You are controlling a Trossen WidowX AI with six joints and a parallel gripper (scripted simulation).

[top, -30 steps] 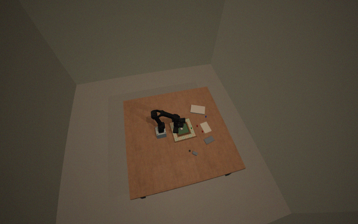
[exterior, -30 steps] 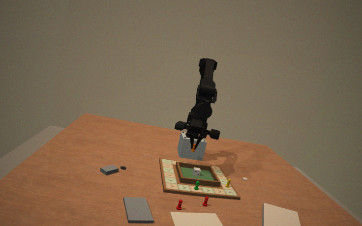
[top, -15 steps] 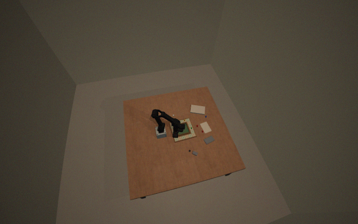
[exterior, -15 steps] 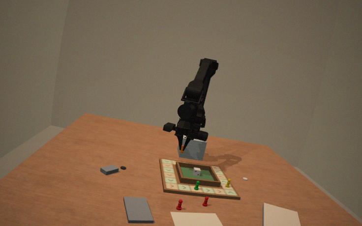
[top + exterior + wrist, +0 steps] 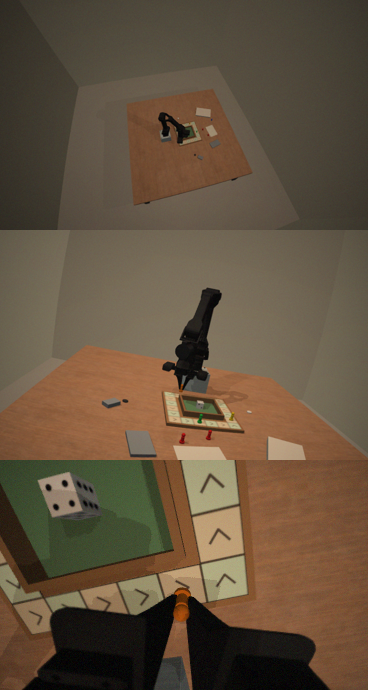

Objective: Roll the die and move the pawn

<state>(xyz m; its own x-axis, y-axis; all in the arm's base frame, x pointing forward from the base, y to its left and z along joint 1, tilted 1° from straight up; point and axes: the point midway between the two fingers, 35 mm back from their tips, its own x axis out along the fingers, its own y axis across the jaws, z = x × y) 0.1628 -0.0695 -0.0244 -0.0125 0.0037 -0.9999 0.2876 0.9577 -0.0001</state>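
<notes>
Right now my gripper tip is 90 mm short of the white die, 70 mm to the right of it and 20 mm above it. From my gripper tip the other things lie so: green pawn: 220 mm ahead, 60 mm to the left, 10 mm below; then green tray: 110 mm ahead, 70 mm to the left, 30 mm below; then orange pawn: 10 mm above.
</notes>
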